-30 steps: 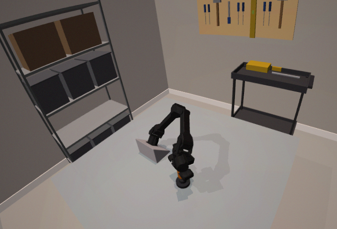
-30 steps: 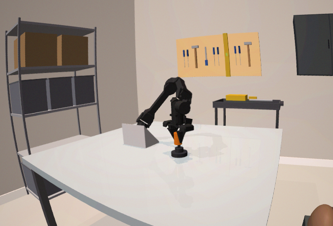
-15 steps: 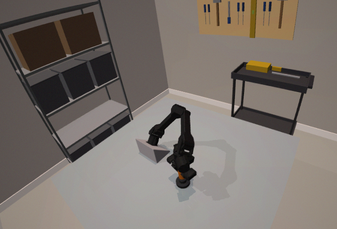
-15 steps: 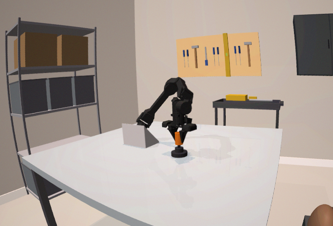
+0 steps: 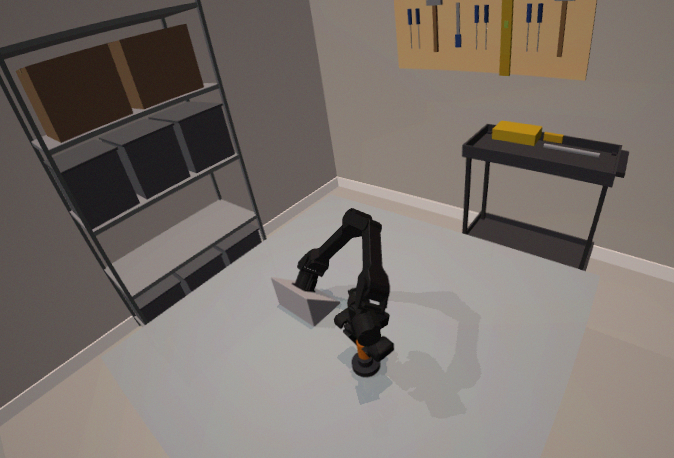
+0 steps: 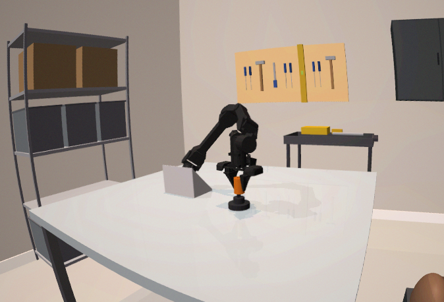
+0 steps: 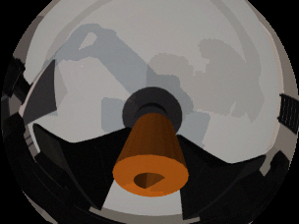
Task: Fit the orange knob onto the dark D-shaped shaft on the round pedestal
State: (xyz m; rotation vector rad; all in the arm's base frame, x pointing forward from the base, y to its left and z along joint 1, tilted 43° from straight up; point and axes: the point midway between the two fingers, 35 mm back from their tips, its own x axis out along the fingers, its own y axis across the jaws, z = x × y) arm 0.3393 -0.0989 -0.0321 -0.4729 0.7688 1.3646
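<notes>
My gripper tip is 2 cm below the orange knob. The rest, counted from my gripper tip: dark round pedestal 4 cm below.
</notes>
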